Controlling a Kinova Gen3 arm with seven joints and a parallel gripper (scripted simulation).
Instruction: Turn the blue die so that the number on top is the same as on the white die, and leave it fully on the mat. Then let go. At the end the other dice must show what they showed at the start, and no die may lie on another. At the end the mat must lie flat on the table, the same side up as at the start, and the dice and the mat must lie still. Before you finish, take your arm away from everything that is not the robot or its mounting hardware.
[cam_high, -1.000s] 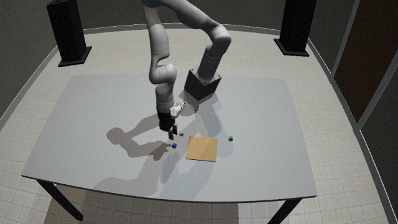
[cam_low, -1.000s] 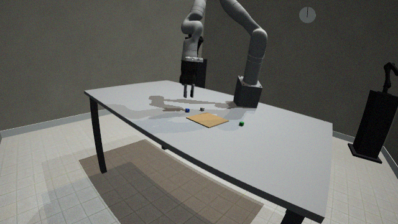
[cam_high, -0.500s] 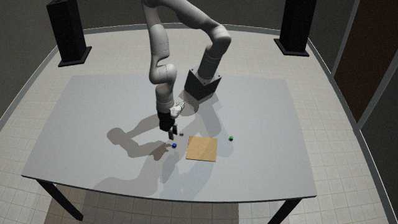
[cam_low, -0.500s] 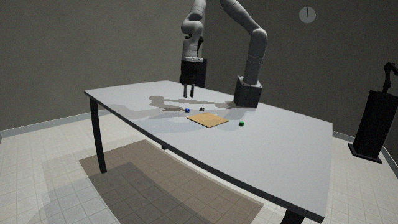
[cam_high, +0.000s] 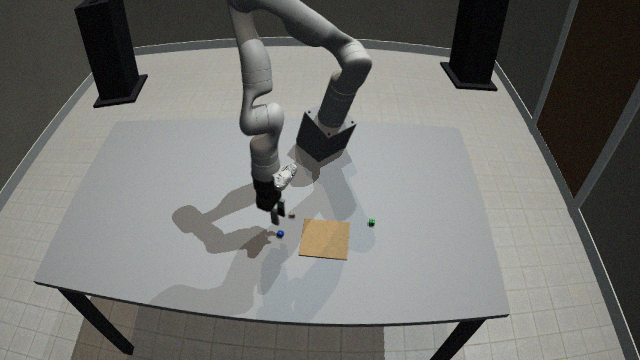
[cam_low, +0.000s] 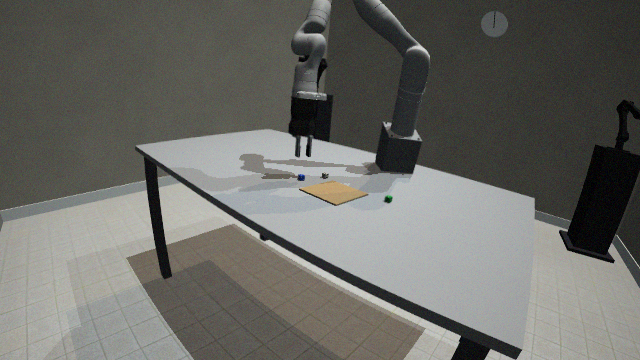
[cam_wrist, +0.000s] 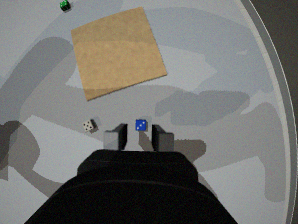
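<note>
The blue die lies 8 cm below my hand. Also, from my hand: white die 8 cm below, 7 cm behind, 4 cm to the left; then green die 28 cm to the left, 8 cm below, 2 cm behind; then tan mat 13 cm to the left, 9 cm below, 2 cm ahead.
</note>
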